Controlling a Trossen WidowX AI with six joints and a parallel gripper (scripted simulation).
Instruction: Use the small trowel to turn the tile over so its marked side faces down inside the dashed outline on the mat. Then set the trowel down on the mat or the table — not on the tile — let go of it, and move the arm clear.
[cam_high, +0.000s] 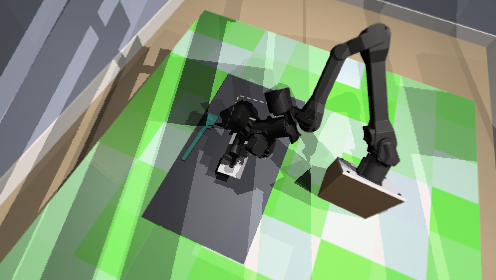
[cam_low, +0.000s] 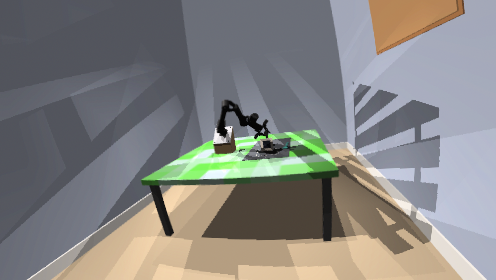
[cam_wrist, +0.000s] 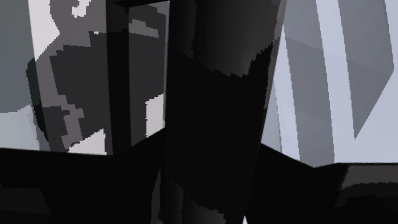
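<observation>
My gripper tip is 10 cm to the left of the cream tile and 6 cm above it. Also, from my gripper tip: teal trowel: 13 cm ahead, 10 cm below; dark mat: 1 cm behind, 13 cm below.
</observation>
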